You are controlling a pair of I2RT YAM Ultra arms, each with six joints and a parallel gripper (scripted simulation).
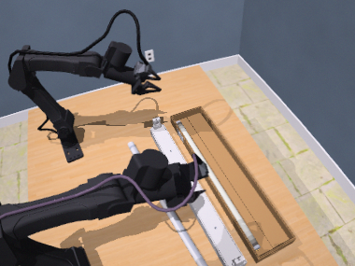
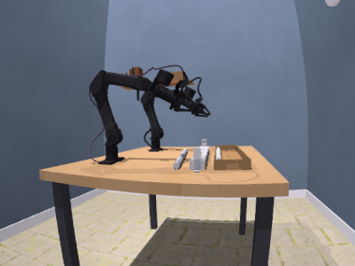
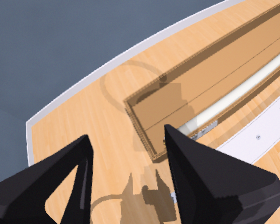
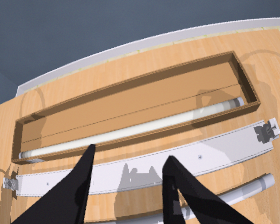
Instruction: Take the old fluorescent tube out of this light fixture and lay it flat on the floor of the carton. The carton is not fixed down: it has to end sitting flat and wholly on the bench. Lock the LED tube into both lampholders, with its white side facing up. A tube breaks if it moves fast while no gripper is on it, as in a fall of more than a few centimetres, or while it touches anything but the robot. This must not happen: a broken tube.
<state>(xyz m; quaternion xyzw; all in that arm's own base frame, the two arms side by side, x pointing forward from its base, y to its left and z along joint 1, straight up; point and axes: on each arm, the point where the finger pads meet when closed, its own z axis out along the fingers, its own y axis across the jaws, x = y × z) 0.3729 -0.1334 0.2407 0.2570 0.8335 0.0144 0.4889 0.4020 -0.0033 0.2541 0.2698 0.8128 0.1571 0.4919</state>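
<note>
My right hand is 240 mm above the LED tube, 100 mm to the right of it and 90 mm past it. From my right hand the other things lie so: light fixture (200 mm below, 120 mm to the left, 20 mm ahead); old fluorescent tube (230 mm below, 140 mm to the left, 100 mm ahead); lampholder (190 mm below, 180 mm to the right, 60 mm ahead).
</note>
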